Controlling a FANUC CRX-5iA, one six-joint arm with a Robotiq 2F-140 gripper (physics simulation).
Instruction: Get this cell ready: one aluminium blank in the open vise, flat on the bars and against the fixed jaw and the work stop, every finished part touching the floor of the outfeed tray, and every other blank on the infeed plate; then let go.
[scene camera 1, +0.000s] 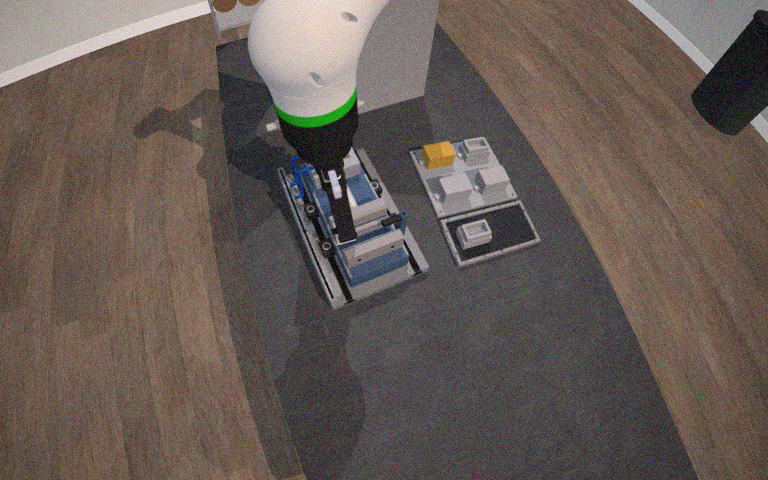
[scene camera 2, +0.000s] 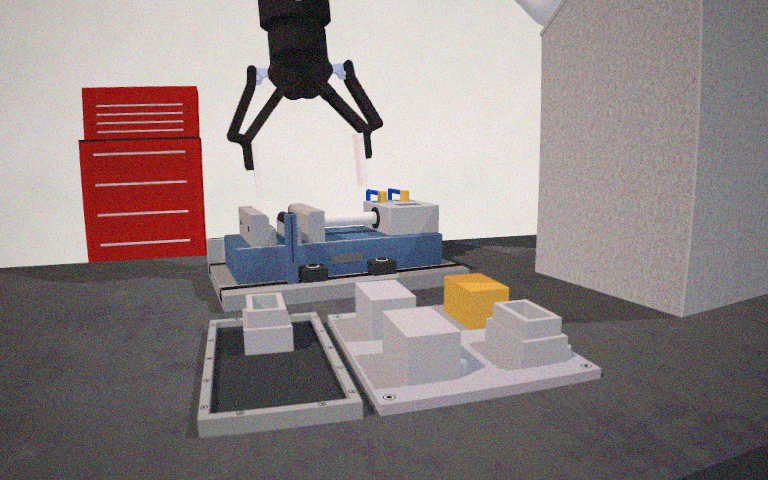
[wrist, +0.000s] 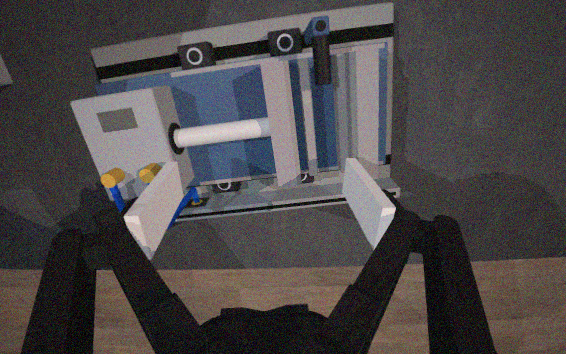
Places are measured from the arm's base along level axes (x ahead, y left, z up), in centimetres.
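Where they show: gripper, fingertip midpoint: (scene camera 2: 312, 191) (wrist: 263, 177).
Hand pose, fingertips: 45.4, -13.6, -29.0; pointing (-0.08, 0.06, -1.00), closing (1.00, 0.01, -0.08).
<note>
Each offset is from my fingertips to the top centre of the thing, as dx, dy, dz. "pt": to the spot under its first point.
My gripper (scene camera 1: 344, 209) (scene camera 2: 308, 169) (wrist: 263, 177) is open and empty, above the vise @(-1.9, +2.4, -1.3) (scene camera 1: 378, 270) (scene camera 2: 396, 249) (wrist: 215, 95). No blank shows between the fixed jaw (scene camera 1: 373, 249) (scene camera 2: 253, 226) (wrist: 367, 105) and the moving jaw (scene camera 2: 305, 222) (wrist: 281, 120). The work stop @(pt +4.0, +11.4, -5.3) (scene camera 2: 291, 249) (wrist: 320, 55) is a blue post with a black rod. Two grey blanks @(-2.8, +24.6, -6.9) (scene camera 1: 455, 189) @(-2.9, +33.6, -6.9) (scene camera 2: 421, 345), (scene camera 1: 493, 181) (scene camera 2: 385, 305), an orange block @(-11.7, +24.5, -6.9) (scene camera 1: 438, 155) (scene camera 2: 475, 300) and a hollow stepped part @(-11.8, +33.5, -7.0) (scene camera 1: 475, 150) (scene camera 2: 526, 333) stand on the infeed plate @(-7.1, +29.1, -10.4) (scene camera 1: 464, 169) (scene camera 2: 481, 387). Another hollow part @(+7.6, +24.7, -7.2) (scene camera 1: 474, 233) (scene camera 2: 267, 333) stands in the outfeed tray (scene camera 1: 498, 254) (scene camera 2: 277, 423).
A grey box @(pt -11.4, +6.1, -3.1) (scene camera 2: 410, 217) (wrist: 122, 120) with blue and yellow fittings sits at the vise's rear, joined by a white rod @(-3.7, +2.7, -2.6) (scene camera 2: 351, 219) (wrist: 220, 132). A grey pedestal (scene camera 1: 396, 62) (scene camera 2: 617, 158) stands behind. A red cabinet (scene camera 2: 144, 198) and a dark cylinder (scene camera 1: 733, 79) stand farther off.
</note>
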